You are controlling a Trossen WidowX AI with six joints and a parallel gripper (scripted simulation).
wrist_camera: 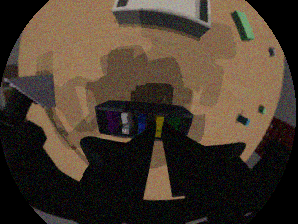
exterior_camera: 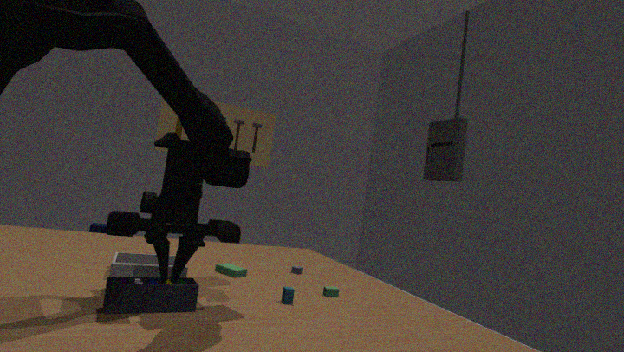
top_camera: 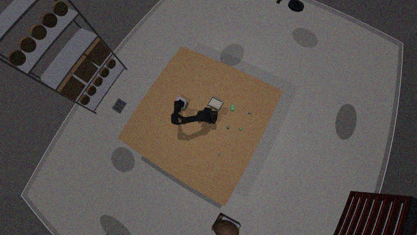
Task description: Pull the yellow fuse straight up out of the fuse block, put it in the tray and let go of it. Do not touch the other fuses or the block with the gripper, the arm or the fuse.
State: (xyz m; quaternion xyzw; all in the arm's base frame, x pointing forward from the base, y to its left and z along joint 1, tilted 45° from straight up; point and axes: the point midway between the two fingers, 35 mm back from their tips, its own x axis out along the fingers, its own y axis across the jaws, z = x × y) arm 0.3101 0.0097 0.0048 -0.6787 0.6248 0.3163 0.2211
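My gripper tip is now 3 cm past the grey tray, 19 cm to the right of it and 3 cm above it. Also, from my gripper tip: teal cylinder: 21 cm ahead, 4 cm to the left, 2 cm below; flat green block: 14 cm ahead, 24 cm to the left, 3 cm below; yellow fuse: 1 cm below.
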